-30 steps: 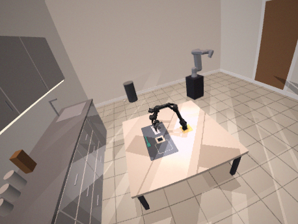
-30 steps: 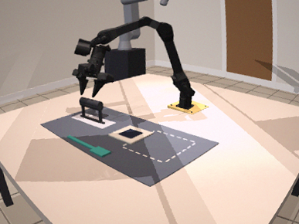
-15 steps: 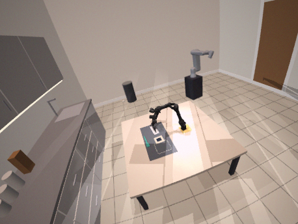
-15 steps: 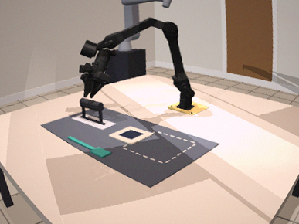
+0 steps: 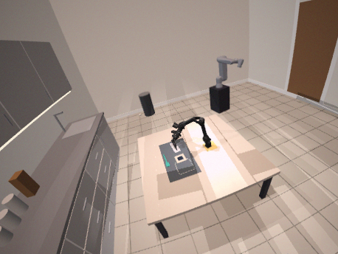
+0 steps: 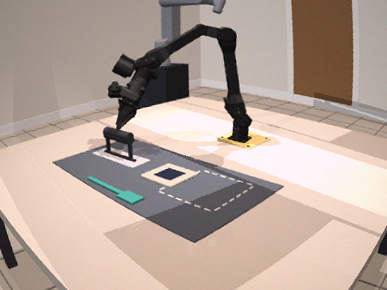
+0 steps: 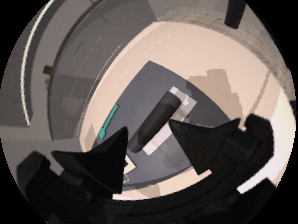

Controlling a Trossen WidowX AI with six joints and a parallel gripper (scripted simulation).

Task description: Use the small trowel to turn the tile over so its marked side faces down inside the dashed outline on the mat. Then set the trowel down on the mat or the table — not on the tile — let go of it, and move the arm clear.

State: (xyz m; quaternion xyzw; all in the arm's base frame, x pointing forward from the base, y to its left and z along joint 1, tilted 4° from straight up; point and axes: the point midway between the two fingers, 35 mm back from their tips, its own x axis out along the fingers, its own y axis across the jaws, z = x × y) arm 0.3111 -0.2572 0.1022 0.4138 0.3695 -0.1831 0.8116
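The dark grey mat lies 6 cm ahead of my gripper tip, 18 cm to the left of it and 11 cm below it. Also, from my gripper tip: tile 4 cm ahead, 23 cm to the left, 9 cm below; flat green tool 20 cm ahead, 18 cm to the left, 9 cm below.
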